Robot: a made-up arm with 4 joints. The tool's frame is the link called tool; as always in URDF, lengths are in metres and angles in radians. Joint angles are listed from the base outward.
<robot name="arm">
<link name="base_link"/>
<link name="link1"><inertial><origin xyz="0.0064 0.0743 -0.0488"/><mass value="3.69"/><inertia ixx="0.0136" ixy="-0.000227" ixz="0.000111" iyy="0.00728" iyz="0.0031" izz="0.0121"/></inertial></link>
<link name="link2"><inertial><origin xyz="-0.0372 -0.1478 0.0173"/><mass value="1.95"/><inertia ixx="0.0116" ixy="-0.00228" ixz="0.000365" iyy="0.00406" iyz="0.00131" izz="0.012"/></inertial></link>
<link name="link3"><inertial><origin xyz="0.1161 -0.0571 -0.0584"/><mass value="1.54"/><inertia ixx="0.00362" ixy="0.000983" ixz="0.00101" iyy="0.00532" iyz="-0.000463" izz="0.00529"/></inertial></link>
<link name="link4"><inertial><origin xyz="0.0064 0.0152 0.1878"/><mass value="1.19"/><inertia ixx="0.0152" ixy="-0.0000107" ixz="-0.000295" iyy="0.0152" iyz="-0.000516" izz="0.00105"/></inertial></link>
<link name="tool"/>
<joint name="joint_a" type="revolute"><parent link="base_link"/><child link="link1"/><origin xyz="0.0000 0.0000 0.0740" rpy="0.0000 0.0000 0.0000"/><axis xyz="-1 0 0"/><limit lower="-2.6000" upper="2.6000"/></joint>
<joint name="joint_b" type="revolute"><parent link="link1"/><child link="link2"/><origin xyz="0.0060 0.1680 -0.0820" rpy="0.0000 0.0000 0.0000"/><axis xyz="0 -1 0"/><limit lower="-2.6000" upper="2.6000"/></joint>
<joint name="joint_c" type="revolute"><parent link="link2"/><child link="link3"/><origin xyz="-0.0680 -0.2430 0.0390" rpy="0.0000 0.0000 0.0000"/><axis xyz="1 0 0"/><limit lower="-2.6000" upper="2.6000"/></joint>
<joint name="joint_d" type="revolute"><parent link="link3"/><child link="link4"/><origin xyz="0.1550 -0.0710 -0.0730" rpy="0.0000 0.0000 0.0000"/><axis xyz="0 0 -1"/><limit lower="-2.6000" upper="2.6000"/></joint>
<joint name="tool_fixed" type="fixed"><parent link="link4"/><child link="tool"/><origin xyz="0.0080 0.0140 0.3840" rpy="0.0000 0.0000 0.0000"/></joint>
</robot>
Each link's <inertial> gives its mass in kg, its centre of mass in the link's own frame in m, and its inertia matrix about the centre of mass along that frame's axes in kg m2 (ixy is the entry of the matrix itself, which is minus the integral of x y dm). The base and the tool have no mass. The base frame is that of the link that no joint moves.
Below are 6 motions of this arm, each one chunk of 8 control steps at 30 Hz.
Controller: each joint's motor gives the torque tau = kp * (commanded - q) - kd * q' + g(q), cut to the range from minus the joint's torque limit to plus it. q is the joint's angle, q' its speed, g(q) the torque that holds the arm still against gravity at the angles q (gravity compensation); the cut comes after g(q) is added. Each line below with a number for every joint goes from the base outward.
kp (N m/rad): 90 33 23 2.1
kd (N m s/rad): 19 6.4 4.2 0.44
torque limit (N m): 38 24 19 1.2
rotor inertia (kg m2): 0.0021 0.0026 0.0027 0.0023
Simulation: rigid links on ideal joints. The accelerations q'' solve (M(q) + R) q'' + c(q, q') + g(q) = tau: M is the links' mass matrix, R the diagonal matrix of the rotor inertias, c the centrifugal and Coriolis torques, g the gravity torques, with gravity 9.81 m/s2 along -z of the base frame. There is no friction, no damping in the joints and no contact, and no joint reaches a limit. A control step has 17 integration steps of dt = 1/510 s. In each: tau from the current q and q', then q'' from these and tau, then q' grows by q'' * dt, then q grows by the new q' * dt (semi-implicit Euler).
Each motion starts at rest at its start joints. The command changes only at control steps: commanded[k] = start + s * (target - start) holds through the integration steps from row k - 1 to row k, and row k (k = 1, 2, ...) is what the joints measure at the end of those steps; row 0 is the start. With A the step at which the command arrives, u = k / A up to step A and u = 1 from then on. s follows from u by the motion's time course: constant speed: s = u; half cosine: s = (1 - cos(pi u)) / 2; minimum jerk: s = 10 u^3 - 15 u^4 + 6 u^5; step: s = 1 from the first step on.
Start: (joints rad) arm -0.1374 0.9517 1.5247 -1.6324
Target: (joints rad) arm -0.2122 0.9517 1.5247 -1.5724
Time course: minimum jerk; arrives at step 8
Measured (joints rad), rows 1 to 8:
1: -0.1376 0.9517 1.5247 -1.6322
2: -0.1385 0.9517 1.5245 -1.6313
3: -0.1411 0.9518 1.5242 -1.6289
4: -0.1458 0.9519 1.5239 -1.6248
5: -0.1522 0.9520 1.5237 -1.6193
6: -0.1598 0.9520 1.5236 -1.6132
7: -0.1673 0.9519 1.5238 -1.6073
8: -0.1740 0.9518 1.5241 -1.6022

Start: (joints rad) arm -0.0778 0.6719 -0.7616 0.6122
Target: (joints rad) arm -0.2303 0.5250 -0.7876 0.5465
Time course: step
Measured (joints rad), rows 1 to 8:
1: -0.0971 0.6547 -0.7710 0.6028
2: -0.1169 0.6334 -0.7739 0.5940
3: -0.1339 0.6153 -0.7754 0.5870
4: -0.1484 0.6002 -0.7767 0.5812
5: -0.1608 0.5876 -0.7779 0.5762
6: -0.1713 0.5771 -0.7790 0.5719
7: -0.1802 0.5684 -0.7800 0.5682
8: -0.1877 0.5611 -0.7809 0.5651

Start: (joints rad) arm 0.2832 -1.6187 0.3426 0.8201
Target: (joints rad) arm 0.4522 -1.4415 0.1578 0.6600
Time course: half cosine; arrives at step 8
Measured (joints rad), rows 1 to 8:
1: 0.2839 -1.6180 0.3418 0.8195
2: 0.2869 -1.6151 0.3384 0.8168
3: 0.2931 -1.6085 0.3311 0.8111
4: 0.3032 -1.5976 0.3191 0.8018
5: 0.3167 -1.5829 0.3030 0.7893
6: 0.3325 -1.5654 0.2841 0.7744
7: 0.3490 -1.5469 0.2643 0.7587
8: 0.3645 -1.5294 0.2458 0.7438

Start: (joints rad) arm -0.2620 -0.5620 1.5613 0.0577
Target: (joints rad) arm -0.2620 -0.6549 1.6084 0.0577
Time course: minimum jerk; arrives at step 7
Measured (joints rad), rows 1 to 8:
1: -0.2620 -0.5623 1.5614 0.0577
2: -0.2619 -0.5642 1.5622 0.0574
3: -0.2617 -0.5691 1.5644 0.0571
4: -0.2615 -0.5770 1.5683 0.0567
5: -0.2615 -0.5870 1.5735 0.0566
6: -0.2615 -0.5974 1.5791 0.0567
7: -0.2617 -0.6067 1.5842 0.0571
8: -0.2618 -0.6145 1.5886 0.0574

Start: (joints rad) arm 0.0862 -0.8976 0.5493 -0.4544
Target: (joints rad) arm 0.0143 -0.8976 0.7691 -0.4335
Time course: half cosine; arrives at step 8
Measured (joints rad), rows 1 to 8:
1: 0.0859 -0.8975 0.5503 -0.4543
2: 0.0848 -0.8972 0.5543 -0.4541
3: 0.0823 -0.8967 0.5631 -0.4534
4: 0.0782 -0.8963 0.5774 -0.4524
5: 0.0727 -0.8960 0.5966 -0.4508
6: 0.0660 -0.8960 0.6192 -0.4490
7: 0.0589 -0.8961 0.6428 -0.4469
8: 0.0521 -0.8965 0.6648 -0.4449

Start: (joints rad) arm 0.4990 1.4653 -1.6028 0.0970
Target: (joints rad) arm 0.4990 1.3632 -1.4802 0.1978
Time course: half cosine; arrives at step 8
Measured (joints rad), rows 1 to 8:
1: 0.4990 1.4648 -1.6022 0.0974
2: 0.4990 1.4627 -1.5998 0.0991
3: 0.4989 1.4584 -1.5946 0.1029
4: 0.4989 1.4517 -1.5864 0.1089
5: 0.4989 1.4429 -1.5755 0.1169
6: 0.4989 1.4328 -1.5628 0.1264
7: 0.4990 1.4224 -1.5497 0.1363
8: 0.4990 1.4128 -1.5377 0.1456

